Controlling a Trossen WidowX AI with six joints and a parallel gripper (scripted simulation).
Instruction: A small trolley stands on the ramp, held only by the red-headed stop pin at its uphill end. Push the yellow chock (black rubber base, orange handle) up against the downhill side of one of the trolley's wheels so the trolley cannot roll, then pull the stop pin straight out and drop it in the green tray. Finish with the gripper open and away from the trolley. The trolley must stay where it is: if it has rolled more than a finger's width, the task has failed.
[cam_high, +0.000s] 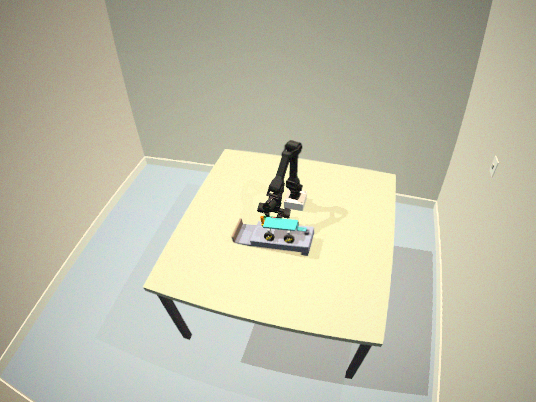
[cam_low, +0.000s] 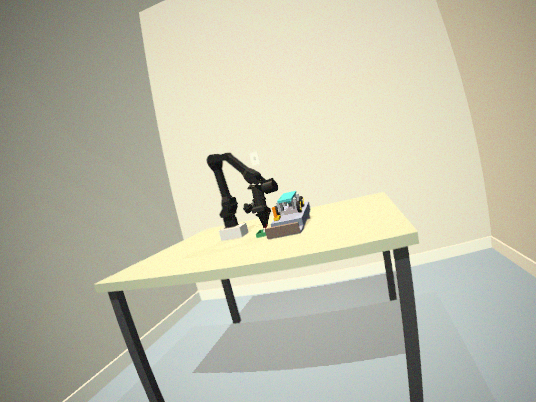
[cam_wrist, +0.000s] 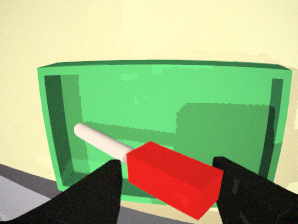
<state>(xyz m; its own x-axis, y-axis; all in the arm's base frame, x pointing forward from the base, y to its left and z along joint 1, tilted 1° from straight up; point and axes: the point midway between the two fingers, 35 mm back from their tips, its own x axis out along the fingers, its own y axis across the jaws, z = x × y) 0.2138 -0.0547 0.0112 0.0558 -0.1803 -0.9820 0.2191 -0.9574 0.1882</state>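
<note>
Now: gripper tip 2 cm to the left of the red-headed stop pin. From my gripper tip the other things lie so: yellow chock (7 cm ahead, 5 cm above); then green tray (1 cm to the right, 4 cm below); then grey ramp (11 cm ahead, 11 cm to the left, 2 cm above).
</note>
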